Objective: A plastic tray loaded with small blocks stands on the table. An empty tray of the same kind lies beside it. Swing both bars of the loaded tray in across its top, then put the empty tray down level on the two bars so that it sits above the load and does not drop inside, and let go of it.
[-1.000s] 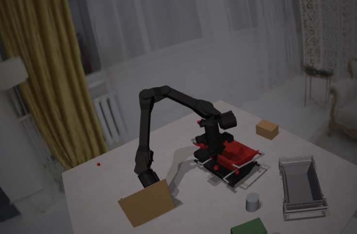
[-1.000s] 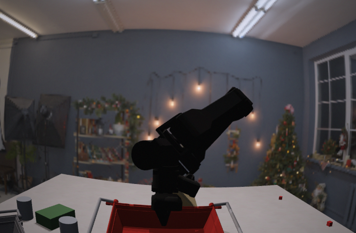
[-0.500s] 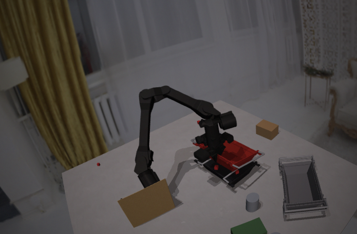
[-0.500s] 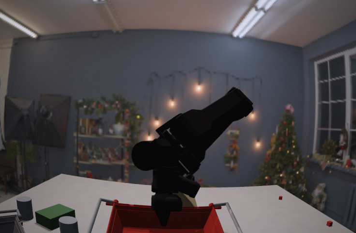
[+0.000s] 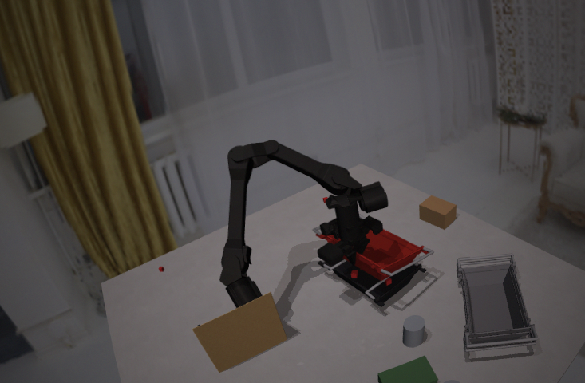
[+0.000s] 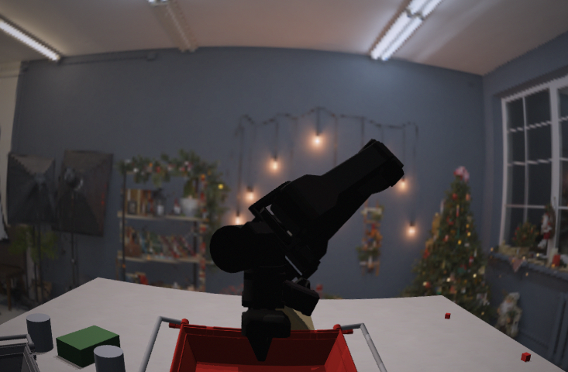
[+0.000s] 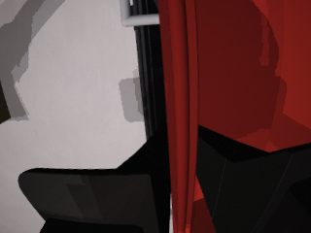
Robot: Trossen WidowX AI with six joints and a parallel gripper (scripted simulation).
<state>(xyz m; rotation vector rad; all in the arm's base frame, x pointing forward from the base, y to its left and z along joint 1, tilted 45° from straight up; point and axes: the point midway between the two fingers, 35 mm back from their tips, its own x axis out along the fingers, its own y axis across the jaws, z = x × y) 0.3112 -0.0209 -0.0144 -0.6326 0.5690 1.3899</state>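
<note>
Now: the red tray 70 mm ahead of my gripper tip and 20 mm above it. Round my gripper tip: tan box: 430 mm ahead, 30 mm to the left, 70 mm below; then green block: 150 mm behind, 360 mm to the right, 80 mm below.
</note>
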